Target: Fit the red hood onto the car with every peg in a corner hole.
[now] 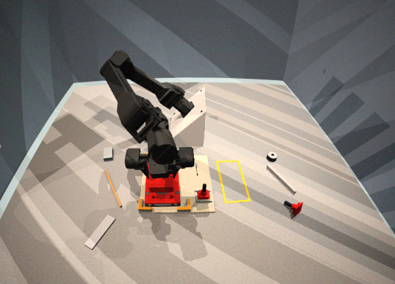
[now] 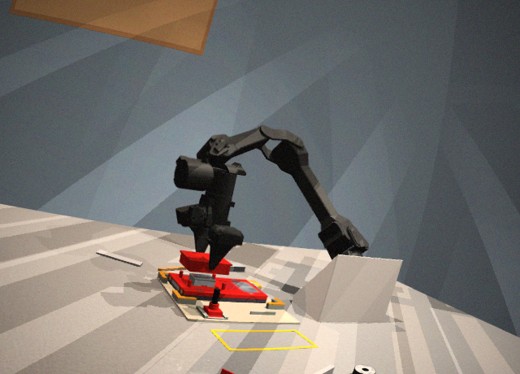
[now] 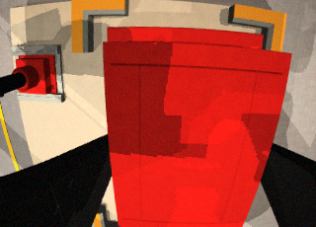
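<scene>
Now: gripper tip 10 mm to the right of the grey engine block and 50 mm above it. From my gripper tip the other things lie so: grey bar (20 mm ahead, 410 mm to the left, 60 mm below); red hood (10 mm above); wooden stick (40 mm behind, 160 mm to the right, 70 mm below).
</scene>
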